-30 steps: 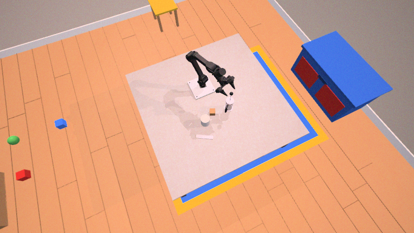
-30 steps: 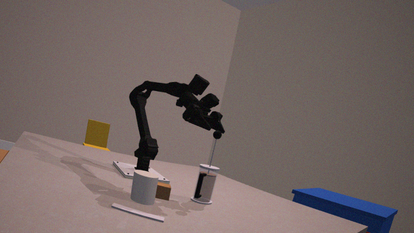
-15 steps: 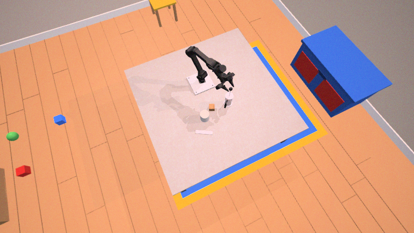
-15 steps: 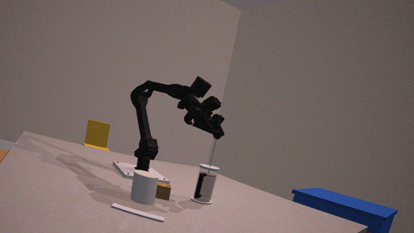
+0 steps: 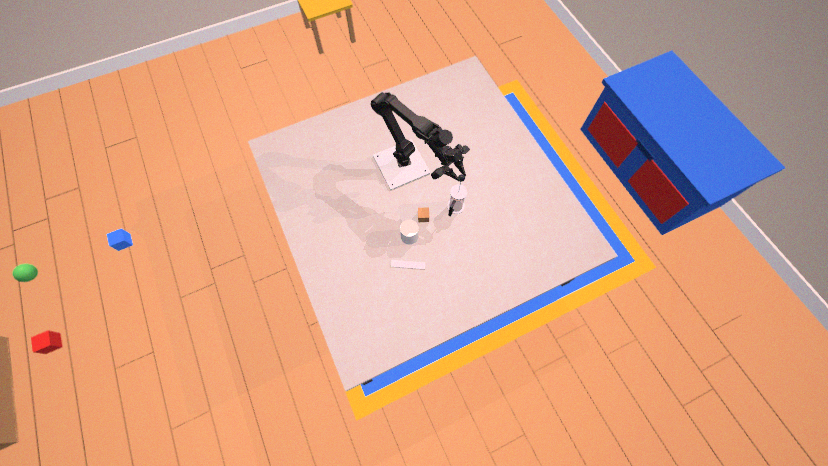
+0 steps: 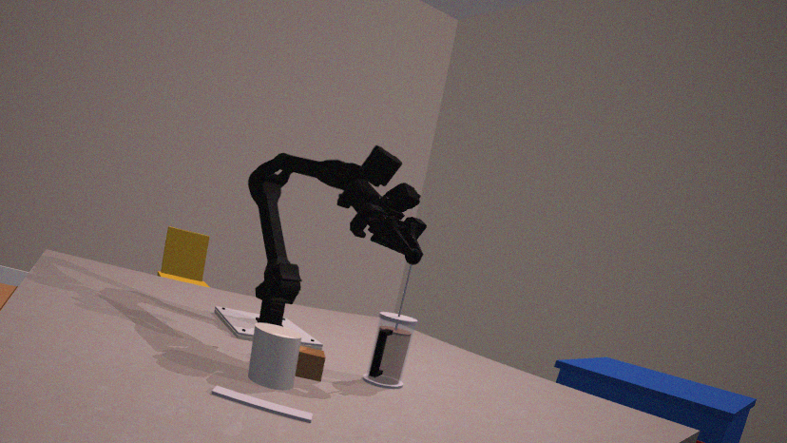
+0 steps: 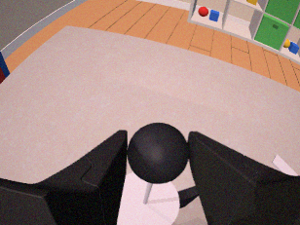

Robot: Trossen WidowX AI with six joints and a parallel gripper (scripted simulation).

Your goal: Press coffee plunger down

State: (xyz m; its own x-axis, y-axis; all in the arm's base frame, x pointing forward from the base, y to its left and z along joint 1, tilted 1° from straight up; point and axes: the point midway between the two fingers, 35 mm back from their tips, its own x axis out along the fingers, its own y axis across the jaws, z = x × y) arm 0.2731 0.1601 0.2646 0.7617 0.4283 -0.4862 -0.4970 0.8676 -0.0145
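My gripper tip is now 130 mm above the coffee press, 10 mm to the left of it and 10 mm short of it. Also, from my gripper tip: white cylinder (250 mm to the right, 210 mm below, 80 mm ahead).
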